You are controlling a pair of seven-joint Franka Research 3 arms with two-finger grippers.
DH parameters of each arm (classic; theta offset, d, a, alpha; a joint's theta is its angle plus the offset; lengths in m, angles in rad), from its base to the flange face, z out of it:
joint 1: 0 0.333 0 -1.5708
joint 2: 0 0 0 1.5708
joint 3: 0 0.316 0.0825 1.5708
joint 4: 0 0 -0.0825 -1.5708
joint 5: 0 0.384 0 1.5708
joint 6: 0 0 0.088 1.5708
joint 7: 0 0.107 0 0
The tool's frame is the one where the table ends.
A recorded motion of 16 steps. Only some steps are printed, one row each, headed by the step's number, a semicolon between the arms.
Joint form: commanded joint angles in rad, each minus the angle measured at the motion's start. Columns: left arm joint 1, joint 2, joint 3, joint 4, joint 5, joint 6, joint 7; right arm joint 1, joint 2, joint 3, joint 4, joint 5, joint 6, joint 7.
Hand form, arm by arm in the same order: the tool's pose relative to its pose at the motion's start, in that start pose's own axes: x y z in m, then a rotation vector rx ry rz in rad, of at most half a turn. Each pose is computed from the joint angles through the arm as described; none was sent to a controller.
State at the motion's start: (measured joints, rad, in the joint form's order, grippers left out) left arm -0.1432 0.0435 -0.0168 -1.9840 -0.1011 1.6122 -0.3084; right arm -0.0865 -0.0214 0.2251 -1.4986 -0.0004 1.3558 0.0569
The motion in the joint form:
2: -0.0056 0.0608 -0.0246 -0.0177 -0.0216 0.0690 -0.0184; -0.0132 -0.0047 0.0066 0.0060 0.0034 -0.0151 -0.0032
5: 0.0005 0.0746 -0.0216 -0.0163 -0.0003 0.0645 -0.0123; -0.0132 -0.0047 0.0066 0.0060 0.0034 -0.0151 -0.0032
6: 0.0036 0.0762 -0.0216 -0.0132 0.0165 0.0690 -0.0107; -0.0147 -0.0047 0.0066 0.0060 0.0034 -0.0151 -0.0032
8: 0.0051 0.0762 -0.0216 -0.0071 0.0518 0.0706 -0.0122; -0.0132 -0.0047 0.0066 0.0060 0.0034 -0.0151 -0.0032
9: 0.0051 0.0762 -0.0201 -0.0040 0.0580 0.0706 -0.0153; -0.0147 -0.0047 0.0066 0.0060 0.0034 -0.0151 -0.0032
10: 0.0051 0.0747 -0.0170 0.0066 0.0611 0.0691 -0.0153; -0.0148 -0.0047 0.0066 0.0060 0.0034 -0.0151 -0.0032
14: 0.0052 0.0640 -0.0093 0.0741 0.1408 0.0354 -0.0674; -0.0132 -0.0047 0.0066 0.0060 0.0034 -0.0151 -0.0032
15: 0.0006 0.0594 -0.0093 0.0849 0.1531 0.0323 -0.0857; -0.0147 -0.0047 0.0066 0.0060 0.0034 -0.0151 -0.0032
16: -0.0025 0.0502 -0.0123 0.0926 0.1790 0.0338 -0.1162; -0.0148 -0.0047 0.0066 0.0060 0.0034 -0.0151 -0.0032
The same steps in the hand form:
2: 0.0169 0.0200 0.0312 -0.0075 -0.0152 -0.0001; -0.0035 0.0028 -0.0035 0.0027 -0.0047 0.0028
5: 0.0223 0.0141 0.0367 0.0140 -0.0248 -0.0010; -0.0035 0.0028 -0.0035 0.0027 -0.0047 0.0028
6: 0.0244 0.0114 0.0354 0.0265 -0.0141 0.0000; -0.0035 0.0036 -0.0035 0.0029 -0.0048 0.0043
8: 0.0263 0.0080 0.0321 0.0567 0.0041 0.0019; -0.0035 0.0028 -0.0035 0.0027 -0.0047 0.0028
9: 0.0269 0.0069 0.0305 0.0611 0.0090 -0.0017; -0.0035 0.0036 -0.0035 0.0029 -0.0048 0.0043
10: 0.0275 0.0057 0.0248 0.0598 0.0199 -0.0035; -0.0035 0.0037 -0.0035 0.0029 -0.0048 0.0043
14: 0.0272 -0.0032 -0.0105 0.1168 0.0897 -0.0542; -0.0035 0.0028 -0.0035 0.0027 -0.0047 0.0028
15: 0.0253 -0.0017 -0.0174 0.1250 0.1071 -0.0674; -0.0035 0.0036 -0.0035 0.0029 -0.0048 0.0043
16: 0.0225 -0.0010 -0.0256 0.1429 0.1363 -0.0905; -0.0035 0.0037 -0.0035 0.0029 -0.0048 0.0043

